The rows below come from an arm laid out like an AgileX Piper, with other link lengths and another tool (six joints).
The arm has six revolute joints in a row. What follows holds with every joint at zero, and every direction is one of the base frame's. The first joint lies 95.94 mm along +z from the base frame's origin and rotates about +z. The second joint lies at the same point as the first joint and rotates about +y. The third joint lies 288.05 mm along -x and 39.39 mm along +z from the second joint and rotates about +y. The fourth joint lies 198.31 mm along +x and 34.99 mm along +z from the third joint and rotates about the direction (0.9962, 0, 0.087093). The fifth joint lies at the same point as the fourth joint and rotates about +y. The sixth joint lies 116.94 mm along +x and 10.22 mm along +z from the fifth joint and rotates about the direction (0.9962, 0, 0.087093). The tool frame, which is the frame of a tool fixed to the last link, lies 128.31 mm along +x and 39 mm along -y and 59.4 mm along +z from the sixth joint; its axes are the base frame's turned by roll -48.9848, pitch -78.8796 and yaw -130.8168 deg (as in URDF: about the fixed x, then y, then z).
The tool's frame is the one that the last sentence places.
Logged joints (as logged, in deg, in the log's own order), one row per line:
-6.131, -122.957, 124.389, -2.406, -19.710, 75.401
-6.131, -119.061, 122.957, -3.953, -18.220, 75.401
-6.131, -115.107, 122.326, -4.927, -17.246, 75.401
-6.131, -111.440, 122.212, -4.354, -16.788, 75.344
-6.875, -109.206, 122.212, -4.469, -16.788, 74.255
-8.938, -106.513, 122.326, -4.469, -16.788, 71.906
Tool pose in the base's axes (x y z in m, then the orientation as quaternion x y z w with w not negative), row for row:
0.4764, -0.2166, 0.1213, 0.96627, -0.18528, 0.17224, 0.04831
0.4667, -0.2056, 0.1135, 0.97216, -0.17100, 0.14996, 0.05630
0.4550, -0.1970, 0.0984, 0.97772, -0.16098, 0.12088, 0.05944
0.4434, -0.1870, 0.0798, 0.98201, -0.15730, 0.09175, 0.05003
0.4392, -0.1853, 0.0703, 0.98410, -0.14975, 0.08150, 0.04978
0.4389, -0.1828, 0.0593, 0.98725, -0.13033, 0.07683, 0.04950
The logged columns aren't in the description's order. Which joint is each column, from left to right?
Columns, left to right: joint 6, joint 3, joint 2, joint 4, joint 1, joint 5.
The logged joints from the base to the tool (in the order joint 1, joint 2, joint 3, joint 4, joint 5, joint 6), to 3 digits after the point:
-19.710, 124.389, -122.957, -2.406, 75.401, -6.131
-18.220, 122.957, -119.061, -3.953, 75.401, -6.131
-17.246, 122.326, -115.107, -4.927, 75.401, -6.131
-16.788, 122.212, -111.440, -4.354, 75.344, -6.131
-16.788, 122.212, -109.206, -4.469, 74.255, -6.875
-16.788, 122.326, -106.513, -4.469, 71.906, -8.938

